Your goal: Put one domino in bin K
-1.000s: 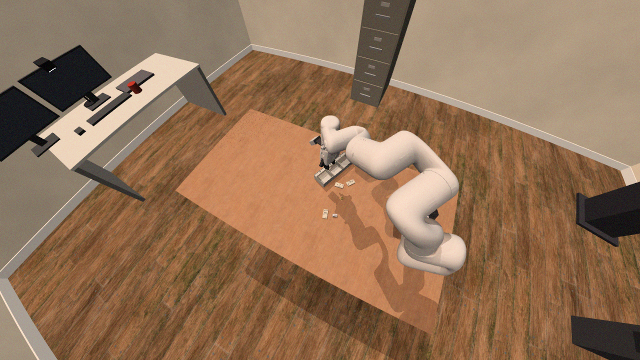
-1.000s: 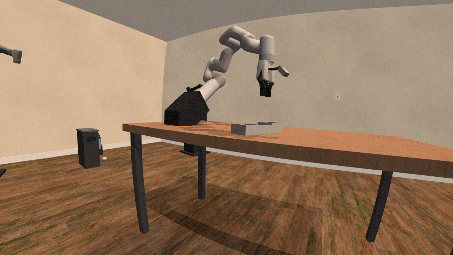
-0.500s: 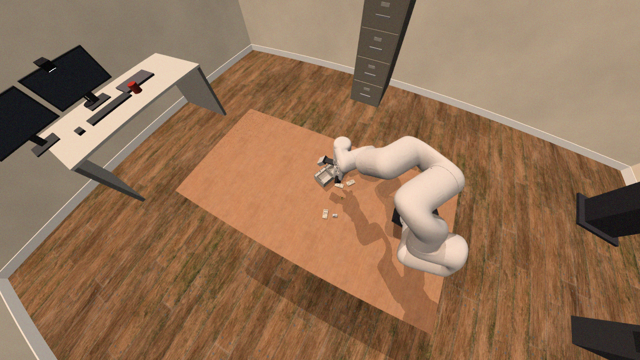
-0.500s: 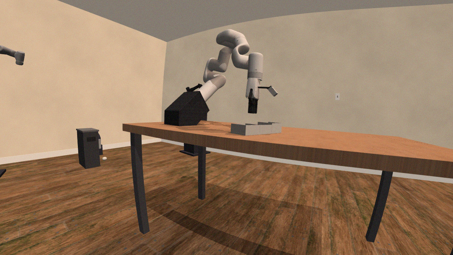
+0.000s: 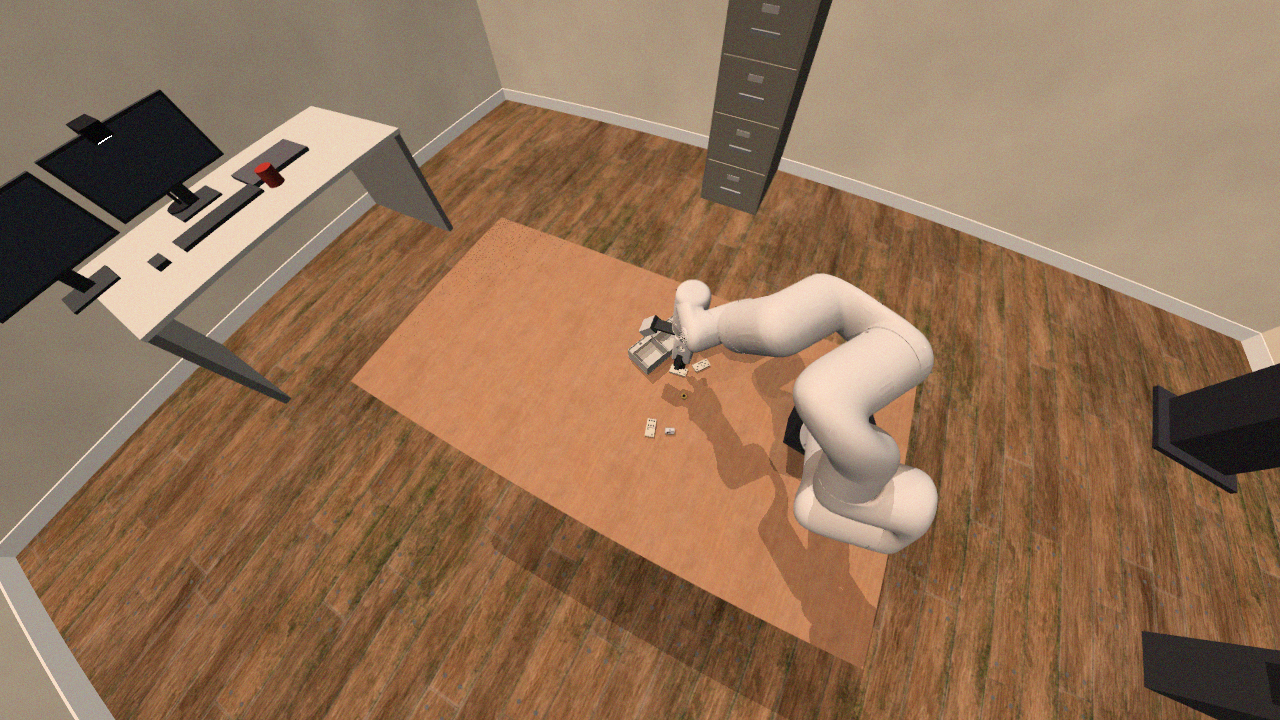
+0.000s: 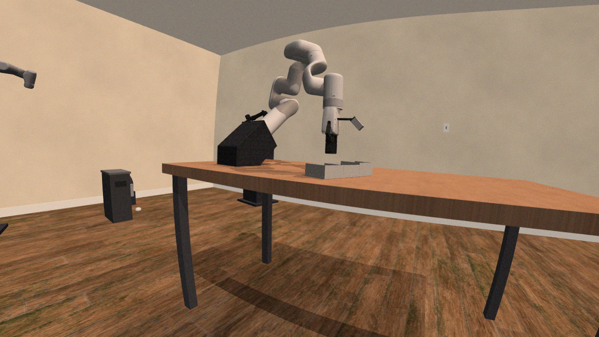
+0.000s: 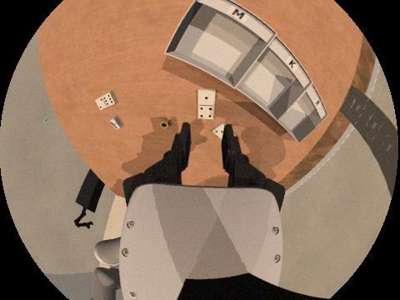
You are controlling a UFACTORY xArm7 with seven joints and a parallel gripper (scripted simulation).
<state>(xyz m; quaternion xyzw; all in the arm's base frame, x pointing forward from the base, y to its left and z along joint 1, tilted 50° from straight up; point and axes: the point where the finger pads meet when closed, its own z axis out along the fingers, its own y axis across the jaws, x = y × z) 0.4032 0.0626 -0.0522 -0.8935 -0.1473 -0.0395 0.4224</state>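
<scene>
Now: the domino 8 cm below my hand. Also, from my hand: grey piece 17 cm to the left, 8 cm below, 8 cm behind; ring 9 cm below, 6 cm to the left, 6 cm behind.
</scene>
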